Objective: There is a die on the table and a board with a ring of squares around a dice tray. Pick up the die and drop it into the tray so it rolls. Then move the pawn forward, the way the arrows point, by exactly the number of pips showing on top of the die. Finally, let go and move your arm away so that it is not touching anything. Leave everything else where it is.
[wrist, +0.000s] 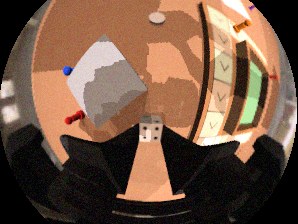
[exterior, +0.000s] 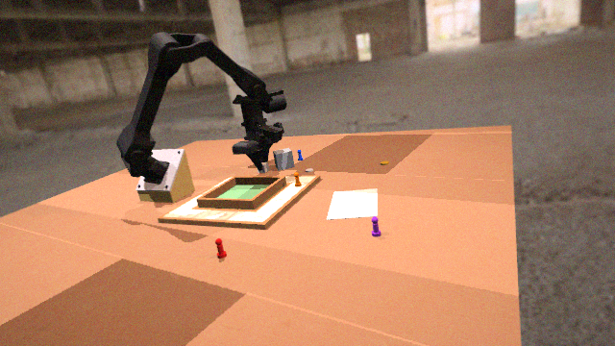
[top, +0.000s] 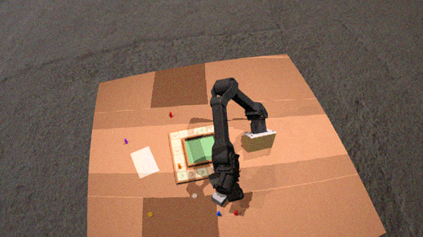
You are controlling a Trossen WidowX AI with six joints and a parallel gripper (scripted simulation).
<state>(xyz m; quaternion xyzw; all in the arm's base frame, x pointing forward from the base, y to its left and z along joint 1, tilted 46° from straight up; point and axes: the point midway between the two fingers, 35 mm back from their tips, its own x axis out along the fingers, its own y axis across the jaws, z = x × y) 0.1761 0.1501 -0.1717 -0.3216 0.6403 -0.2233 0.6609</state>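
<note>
My gripper tip is now 200 mm short of the orange pawn, 120 mm to the left of it and 20 mm below it. From my gripper tip the other things lie so: grey block (50 mm ahead, 50 mm to the left, 20 mm above); then white disc (150 mm ahead, 20 mm to the left, 10 mm below); then blue pawn (60 mm ahead, 120 mm to the left, 10 mm above).
</note>
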